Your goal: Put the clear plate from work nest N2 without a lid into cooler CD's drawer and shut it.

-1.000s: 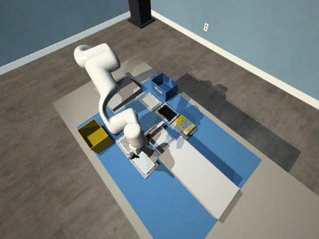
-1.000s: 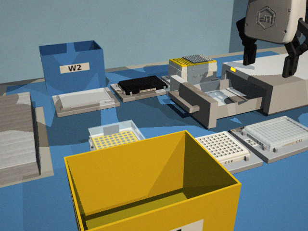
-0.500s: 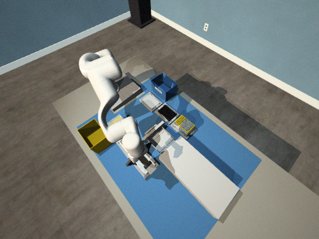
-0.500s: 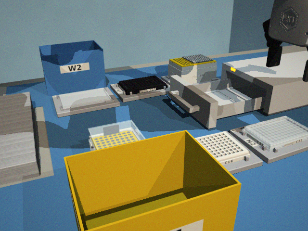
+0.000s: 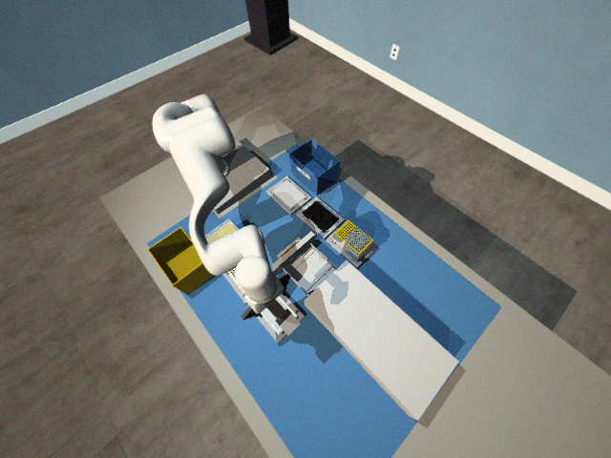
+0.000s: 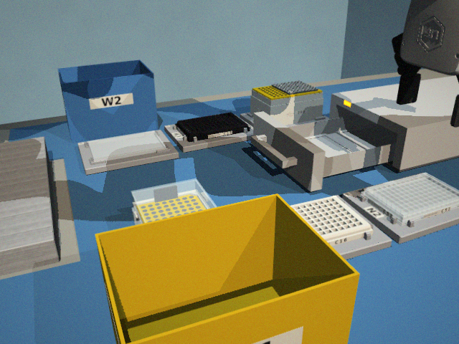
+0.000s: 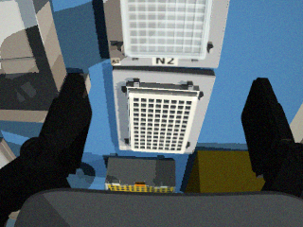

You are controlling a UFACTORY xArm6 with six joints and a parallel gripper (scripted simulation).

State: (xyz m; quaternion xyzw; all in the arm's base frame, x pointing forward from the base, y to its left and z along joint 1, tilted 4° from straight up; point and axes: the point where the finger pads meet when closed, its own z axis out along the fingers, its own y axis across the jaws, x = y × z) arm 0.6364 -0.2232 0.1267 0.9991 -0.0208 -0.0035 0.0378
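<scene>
The clear plate is 14 cm below my hand. Also, from my hand: nest N2 (15 cm below); drawer (3 cm ahead, 19 cm to the left, 13 cm below); white well plate (17 cm behind, 1 cm to the left, 13 cm below).
</scene>
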